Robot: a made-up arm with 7 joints.
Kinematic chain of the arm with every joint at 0, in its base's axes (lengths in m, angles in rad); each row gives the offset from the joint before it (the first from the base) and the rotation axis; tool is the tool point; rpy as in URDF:
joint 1: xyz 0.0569 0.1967 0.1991 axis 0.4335 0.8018 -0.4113
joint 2: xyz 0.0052 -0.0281 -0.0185 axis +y
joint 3: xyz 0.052 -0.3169 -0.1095 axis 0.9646 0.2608 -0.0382
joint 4: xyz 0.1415 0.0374 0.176 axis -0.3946 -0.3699 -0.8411
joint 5: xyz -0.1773 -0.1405 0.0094 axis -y
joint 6: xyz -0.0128 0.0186 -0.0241 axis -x
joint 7: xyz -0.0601 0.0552 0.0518 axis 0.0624 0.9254 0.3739
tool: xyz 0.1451 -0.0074 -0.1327 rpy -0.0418 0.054 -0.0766
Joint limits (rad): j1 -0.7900..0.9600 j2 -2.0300..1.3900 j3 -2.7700..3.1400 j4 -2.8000..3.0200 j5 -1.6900..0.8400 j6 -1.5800..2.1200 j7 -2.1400..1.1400
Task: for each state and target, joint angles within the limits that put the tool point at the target. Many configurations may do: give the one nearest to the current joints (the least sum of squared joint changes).
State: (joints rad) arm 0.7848 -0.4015 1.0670 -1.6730 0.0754 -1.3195 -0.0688
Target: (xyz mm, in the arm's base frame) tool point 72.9 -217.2 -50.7
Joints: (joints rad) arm 0.9417 -0.6092 0.7612 -2.0238 -0.1713 -1.2420 -0.3850
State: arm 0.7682 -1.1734 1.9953 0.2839 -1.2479 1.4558 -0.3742
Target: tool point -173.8 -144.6 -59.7
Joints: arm 0.8585 -1.0630 1.8587 0.4876 -1.5449 1.3540 -0.0680
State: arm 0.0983 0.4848 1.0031 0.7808 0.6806 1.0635 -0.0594
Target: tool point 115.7 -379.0 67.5
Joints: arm -0.0719 0.5326 1.1433 0.4810 0.8400 1.3622 -0.1511
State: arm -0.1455 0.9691 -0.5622 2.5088 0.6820 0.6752 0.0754
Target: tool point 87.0 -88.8 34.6
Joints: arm -0.1324 0.7772 -0.6371 2.7843 0.4648 0.6698 0.1487
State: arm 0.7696 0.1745 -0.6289 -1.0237 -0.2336 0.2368 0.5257
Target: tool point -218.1 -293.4 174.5
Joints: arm 0.9600 -0.0759 -0.3608 -0.8286 -0.5757 0.3733 1.1063
